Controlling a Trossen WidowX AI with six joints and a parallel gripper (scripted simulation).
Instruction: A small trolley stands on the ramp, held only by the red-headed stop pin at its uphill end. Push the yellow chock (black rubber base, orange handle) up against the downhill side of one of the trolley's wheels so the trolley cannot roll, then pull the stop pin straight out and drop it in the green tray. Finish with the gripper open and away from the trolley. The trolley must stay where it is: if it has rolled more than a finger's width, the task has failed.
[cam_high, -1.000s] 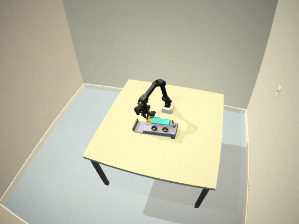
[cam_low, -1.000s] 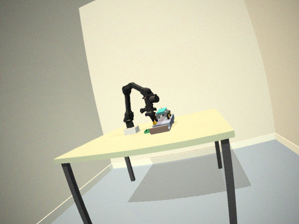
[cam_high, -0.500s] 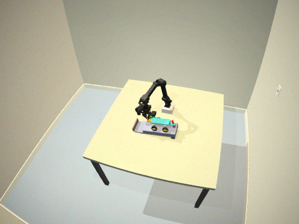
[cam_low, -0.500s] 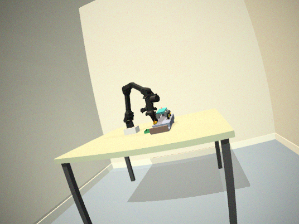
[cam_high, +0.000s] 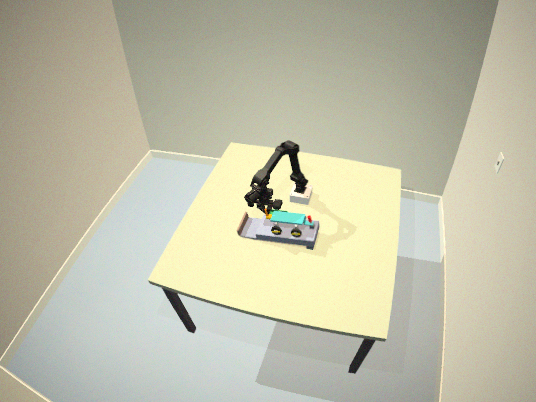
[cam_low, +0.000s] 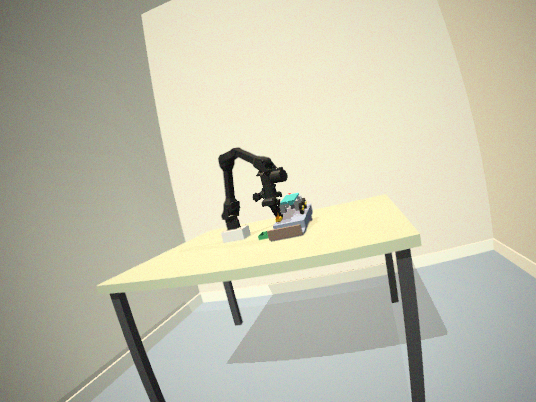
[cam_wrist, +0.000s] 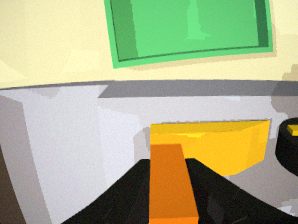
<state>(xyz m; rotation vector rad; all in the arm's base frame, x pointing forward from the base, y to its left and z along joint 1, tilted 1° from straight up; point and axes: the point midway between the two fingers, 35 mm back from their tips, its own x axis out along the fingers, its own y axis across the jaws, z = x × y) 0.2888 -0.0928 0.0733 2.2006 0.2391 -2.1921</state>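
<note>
Now: the red-headed stop pin 260 mm to the left of my gripper tip and 40 mm above it. From my gripper tip the other things lie so: yellow chock: 20 mm to the left, 10 mm below; green tray: 100 mm below, 80 mm behind, 20 mm to the left; grey ramp: 140 mm to the left, 40 mm below, 40 mm ahead.
</note>
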